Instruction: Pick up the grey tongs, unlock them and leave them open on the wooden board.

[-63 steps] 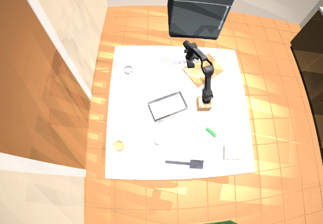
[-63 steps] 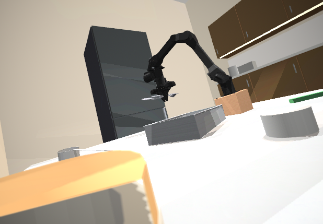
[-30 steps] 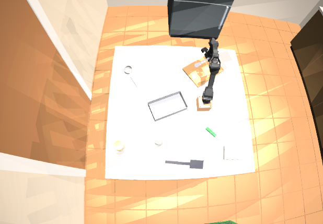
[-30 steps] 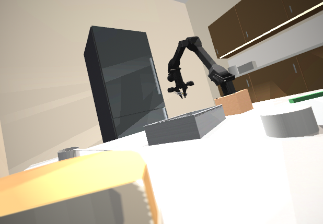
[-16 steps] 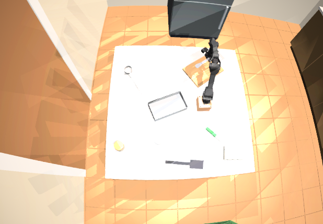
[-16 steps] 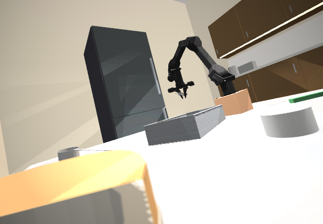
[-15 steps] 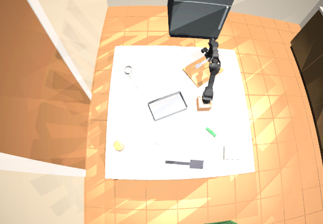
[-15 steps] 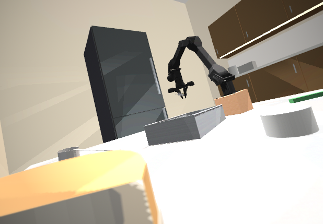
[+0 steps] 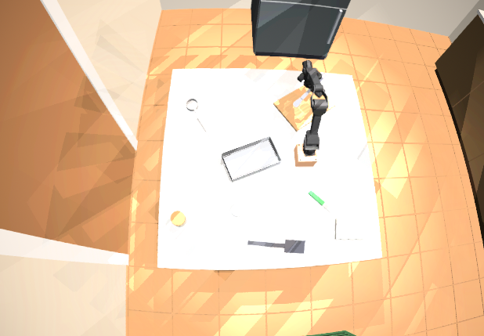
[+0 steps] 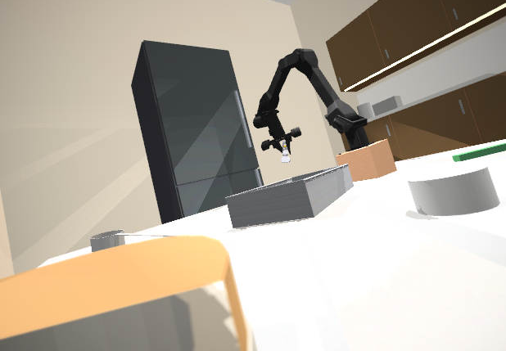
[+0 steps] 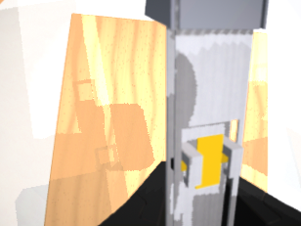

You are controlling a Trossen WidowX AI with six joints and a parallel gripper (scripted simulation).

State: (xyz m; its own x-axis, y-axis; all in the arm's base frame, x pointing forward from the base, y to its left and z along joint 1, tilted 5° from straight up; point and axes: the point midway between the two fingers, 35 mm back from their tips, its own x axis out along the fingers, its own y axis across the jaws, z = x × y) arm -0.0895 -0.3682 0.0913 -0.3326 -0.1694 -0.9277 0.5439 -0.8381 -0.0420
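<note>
Now: the yellow lock piece 4 cm above my gripper tip and 1 cm to the right of it. The rest, counted from my gripper tip: roasting tin 42 cm ahead, 37 cm to the left, 13 cm below; then green-handled tool 67 cm to the left, 15 cm below, 5 cm ahead; then wooden board 15 cm below, 2 cm to the left, 2 cm ahead.
</note>
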